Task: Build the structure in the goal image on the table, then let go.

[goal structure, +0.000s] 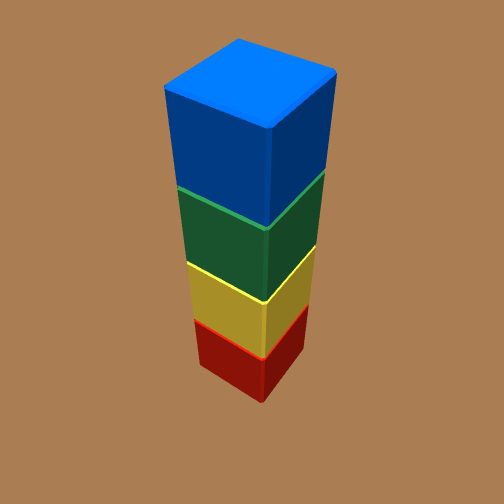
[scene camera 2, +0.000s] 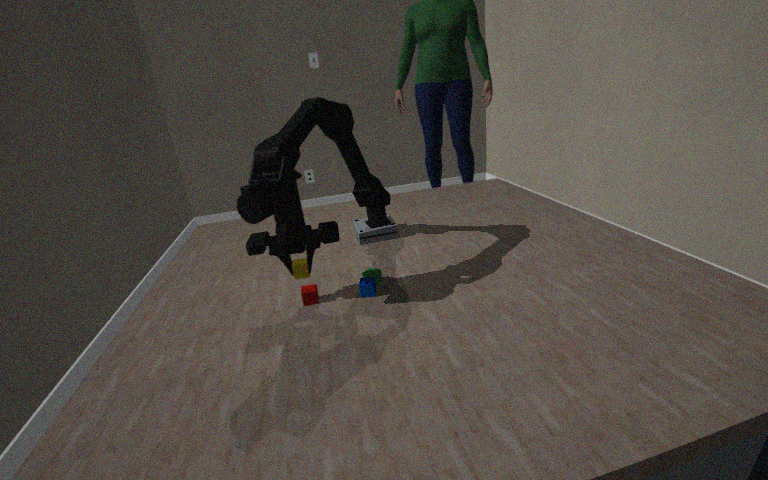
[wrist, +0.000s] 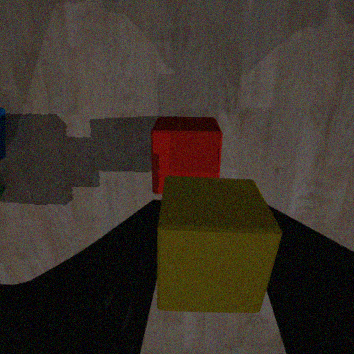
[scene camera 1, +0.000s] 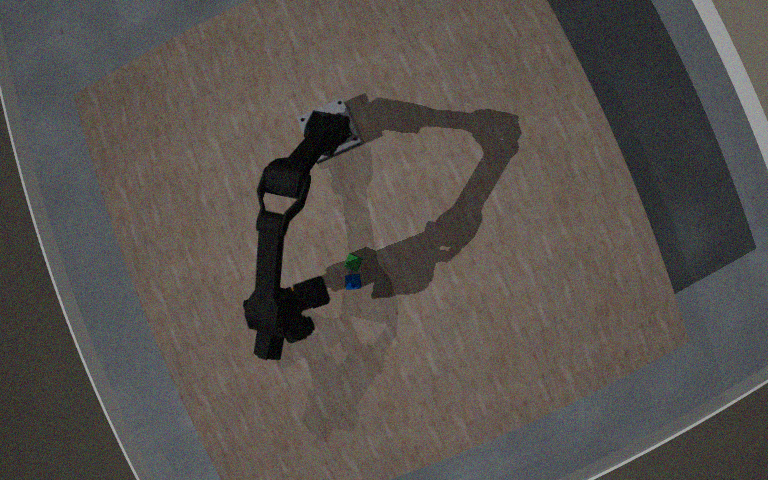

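Observation:
My gripper (scene camera 2: 300, 270) (wrist: 208, 213) is shut on a yellow cube (scene camera 2: 300, 268) (wrist: 215, 270) and holds it above the table. A red cube (scene camera 2: 309, 294) (wrist: 186, 152) stands on the table, lower than the yellow cube and a little beyond it in the wrist view; the arm hides it in scene camera 1. A blue cube (scene camera 1: 352, 281) (scene camera 2: 367, 287) (wrist: 2, 134) stands on the table to the right of the red one in scene camera 2. A green cube (scene camera 1: 352, 261) (scene camera 2: 372, 275) is close behind the blue one; whether they touch is not clear.
The arm's base plate (scene camera 1: 355, 140) (scene camera 2: 378, 233) stands behind the cubes in scene camera 2. The arm's dark shadow falls over the blue and green cubes and the wooden surface. A person (scene camera 2: 442, 50) in a green top stands at the back by the wall.

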